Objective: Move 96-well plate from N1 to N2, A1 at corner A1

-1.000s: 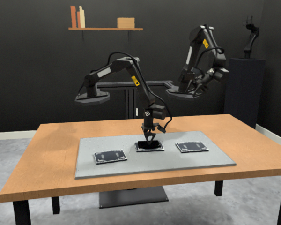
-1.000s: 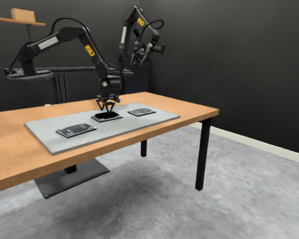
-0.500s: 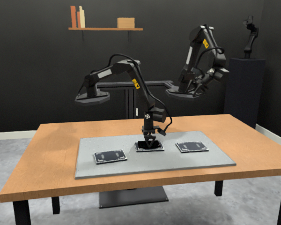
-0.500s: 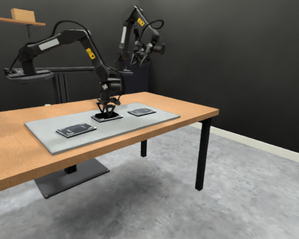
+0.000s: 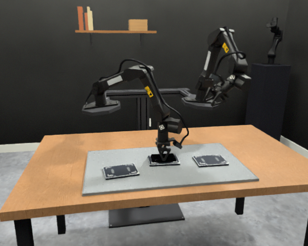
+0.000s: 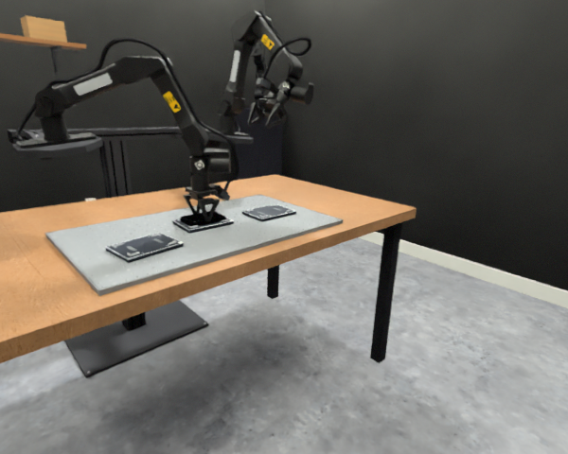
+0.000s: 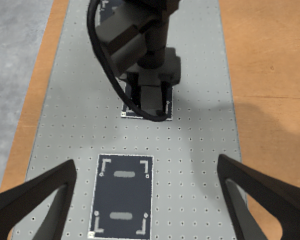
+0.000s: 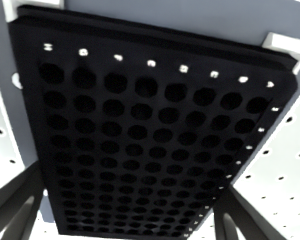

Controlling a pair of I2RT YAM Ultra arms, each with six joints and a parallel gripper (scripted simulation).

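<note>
My right hand is 2 cm above the plate nest. From my right hand the other things lie so: black 96-well plate (1 cm below).
</note>
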